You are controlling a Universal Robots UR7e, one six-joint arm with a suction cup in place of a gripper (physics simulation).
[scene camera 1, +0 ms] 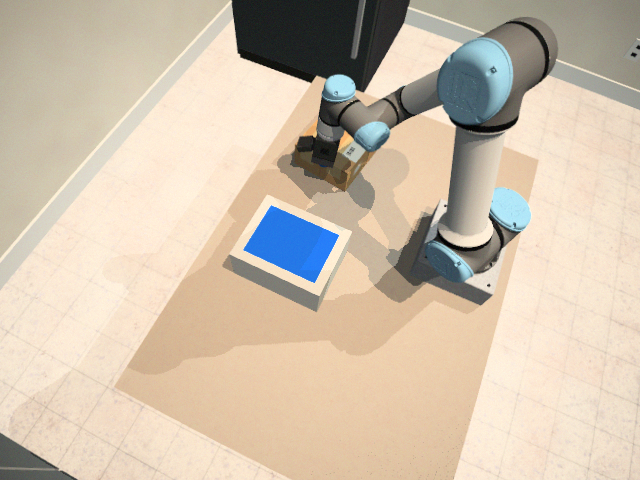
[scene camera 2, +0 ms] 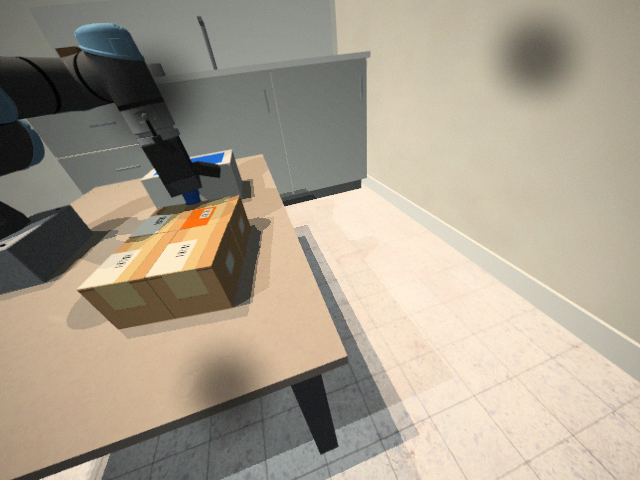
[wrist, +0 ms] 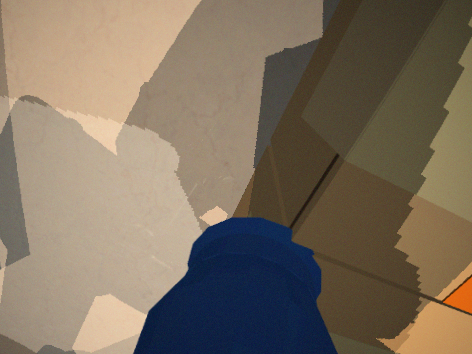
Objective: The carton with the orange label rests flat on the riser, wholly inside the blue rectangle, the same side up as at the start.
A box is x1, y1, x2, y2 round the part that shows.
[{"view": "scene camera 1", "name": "riser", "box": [229, 195, 351, 311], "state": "on the table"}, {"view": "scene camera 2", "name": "riser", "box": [140, 150, 241, 208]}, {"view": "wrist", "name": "my suction cup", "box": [133, 217, 337, 353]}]
